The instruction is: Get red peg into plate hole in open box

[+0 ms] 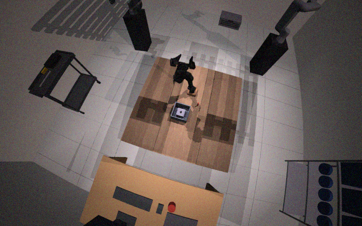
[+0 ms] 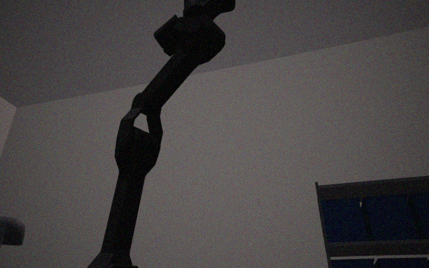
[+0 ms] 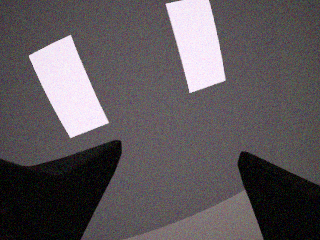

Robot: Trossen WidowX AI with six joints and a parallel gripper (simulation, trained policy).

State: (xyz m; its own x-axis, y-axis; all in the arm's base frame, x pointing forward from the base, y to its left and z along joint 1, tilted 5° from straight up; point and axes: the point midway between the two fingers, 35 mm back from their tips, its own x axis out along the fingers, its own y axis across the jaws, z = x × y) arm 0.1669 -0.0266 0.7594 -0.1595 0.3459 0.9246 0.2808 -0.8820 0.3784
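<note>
My gripper tip is 78 cm above the red peg, 18 cm to the right of it and 1 cm past it. Also, from my gripper tip: plate: 78 cm below, 14 cm ahead; grey box: 80 cm below, 14 cm ahead.
</note>
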